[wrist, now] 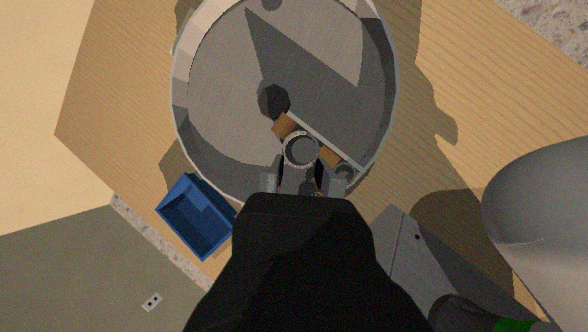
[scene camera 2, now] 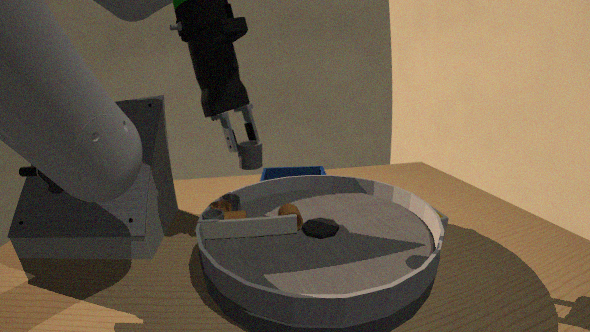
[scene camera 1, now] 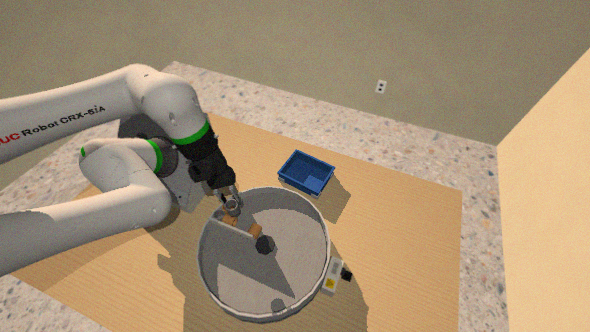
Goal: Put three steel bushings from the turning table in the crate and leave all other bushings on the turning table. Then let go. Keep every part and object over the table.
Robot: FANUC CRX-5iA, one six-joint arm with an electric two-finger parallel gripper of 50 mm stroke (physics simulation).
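Frame: origin at the arm's base, x ahead, y left, z up, level; metres.
Seen in the pictures: gripper, fingertip midpoint: (wrist: pixel 299 165) (scene camera 2: pixel 244 146) (scene camera 1: pixel 231 200); arm's base, origin of the base link: (scene camera 1: pixel 161 156).
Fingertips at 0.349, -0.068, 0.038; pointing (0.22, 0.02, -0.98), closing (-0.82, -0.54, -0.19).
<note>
Pixels of each thing's top centre, then the offset from my fingertips to it, as dx, dy, dz. "pt": a spot on its surface instead.
- grey steel bushing, middle of its top: (wrist: pixel 299 151) (scene camera 2: pixel 249 142) (scene camera 1: pixel 231 204) +0.009, -0.014, +0.009
- dark grey bushing, middle of its top: (wrist: pixel 306 194) (scene camera 2: pixel 229 197) -0.040, +0.056, -0.109
- second bronze bushing, middle of its top: (scene camera 2: pixel 234 212) (wrist: pixel 326 159) (scene camera 1: pixel 228 218) -0.026, -0.015, -0.109
- blue crate, middle of its top: (scene camera 2: pixel 293 173) (wrist: pixel 193 219) (scene camera 1: pixel 306 169) +0.123, +0.310, -0.150
- straight divider, surface spot: (scene camera 2: pixel 250 228) (wrist: pixel 324 138) (scene camera 1: pixel 231 230) pt +0.000, -0.042, -0.129
- small box with a yellow label, surface spot: (scene camera 1: pixel 332 275) pt +0.353, -0.035, -0.142
My gripper (scene camera 1: pixel 231 201) (scene camera 2: pixel 245 146) (wrist: pixel 299 165) is shut on a grey steel bushing (scene camera 1: pixel 234 212) (scene camera 2: pixel 251 157) (wrist: pixel 287 150), held upright above the turning table (scene camera 1: pixel 300 235) (scene camera 2: pixel 320 306) (wrist: pixel 225 100). Another steel bushing (scene camera 2: pixel 213 215) (wrist: pixel 345 171) stands at the wall end of the divider. A dark grey bushing (scene camera 2: pixel 231 201) shows behind it. One bronze bushing (scene camera 1: pixel 255 230) (scene camera 2: pixel 289 212) (wrist: pixel 285 126) lies near the hub; a second bronze bushing (scene camera 1: pixel 230 221) (scene camera 2: pixel 235 215) (wrist: pixel 330 156) is beside the divider. A third (scene camera 2: pixel 220 205) is partly hidden. The blue crate (scene camera 1: pixel 298 185) (scene camera 2: pixel 320 169) (wrist: pixel 175 194) shows no bushing inside.
A straight divider (scene camera 1: pixel 232 228) (scene camera 2: pixel 250 228) (wrist: pixel 325 141) runs from the turning table's wall towards its black hub (scene camera 1: pixel 265 245) (scene camera 2: pixel 320 228) (wrist: pixel 273 101). The raised wall surrounds the turning table. A small box with a yellow label (scene camera 1: pixel 332 275) sits outside it. The crate stands beyond the wall.
</note>
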